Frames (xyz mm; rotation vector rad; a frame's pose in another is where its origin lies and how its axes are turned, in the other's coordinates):
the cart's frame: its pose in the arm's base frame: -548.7 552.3 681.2 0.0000 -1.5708 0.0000
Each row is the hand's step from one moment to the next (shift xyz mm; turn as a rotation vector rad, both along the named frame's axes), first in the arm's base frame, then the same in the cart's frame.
Working: the arm's base frame: its pose in the cart's frame: -681.2 -552.3 -548.7 0.0000 1.5708 0.0000

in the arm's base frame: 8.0 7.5 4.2 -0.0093 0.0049 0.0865
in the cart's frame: 4.2 7.5 -8.0 0.0865 0.0049 0.0093
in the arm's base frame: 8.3 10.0 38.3 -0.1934 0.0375 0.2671
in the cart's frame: 38.3 10.0 -8.3 0.2671 0.0375 0.1934
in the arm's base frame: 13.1 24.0 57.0 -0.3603 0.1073 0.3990
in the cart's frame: 57.0 24.0 -13.1 0.3990 0.1073 0.3603
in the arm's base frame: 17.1 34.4 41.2 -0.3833 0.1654 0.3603
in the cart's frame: 41.2 34.4 -17.1 0.3603 0.1654 0.3833
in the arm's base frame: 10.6 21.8 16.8 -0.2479 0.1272 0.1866
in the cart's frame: 16.8 21.8 -10.6 0.1866 0.1272 0.2479
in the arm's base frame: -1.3 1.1 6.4 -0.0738 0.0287 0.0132
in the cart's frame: 6.4 1.1 1.3 0.0132 0.0287 0.0738
